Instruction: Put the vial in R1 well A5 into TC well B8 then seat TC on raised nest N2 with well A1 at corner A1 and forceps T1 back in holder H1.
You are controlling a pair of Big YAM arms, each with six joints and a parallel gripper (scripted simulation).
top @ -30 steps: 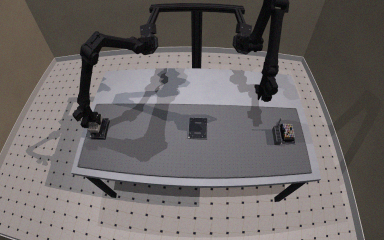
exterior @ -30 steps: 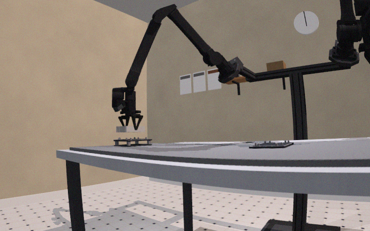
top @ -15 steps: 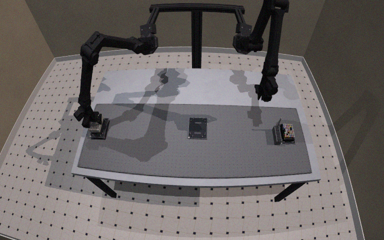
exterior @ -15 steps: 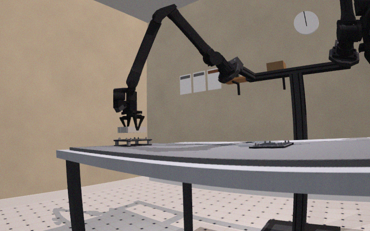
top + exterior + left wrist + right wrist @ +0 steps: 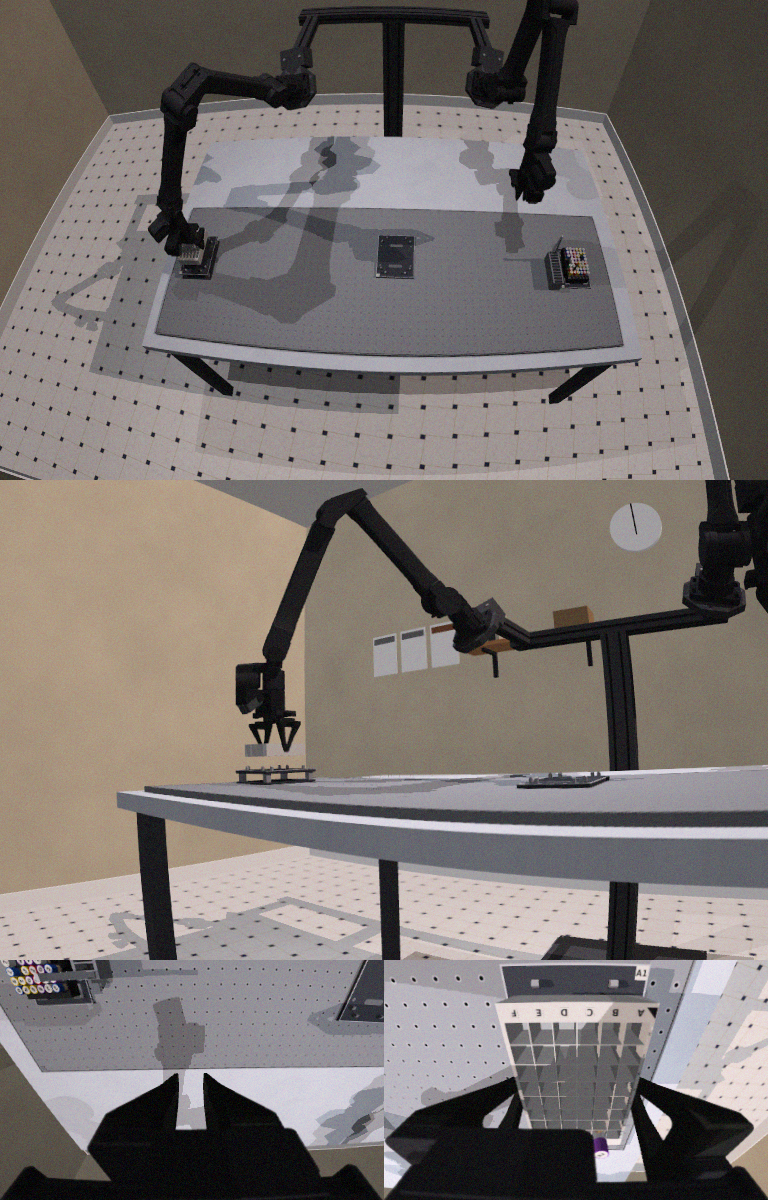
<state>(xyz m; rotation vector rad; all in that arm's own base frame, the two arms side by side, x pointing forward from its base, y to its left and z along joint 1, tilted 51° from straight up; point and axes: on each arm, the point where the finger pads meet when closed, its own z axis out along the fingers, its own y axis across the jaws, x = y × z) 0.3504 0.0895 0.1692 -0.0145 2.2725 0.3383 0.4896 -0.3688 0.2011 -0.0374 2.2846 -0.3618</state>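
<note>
Right now the tube carrier TC is right at my right hand. The rest, counted from my right hand: holder h1 (80 mm ahead, 1240 mm to the left, 70 mm below); raised nest n2 (60 mm below).
</note>
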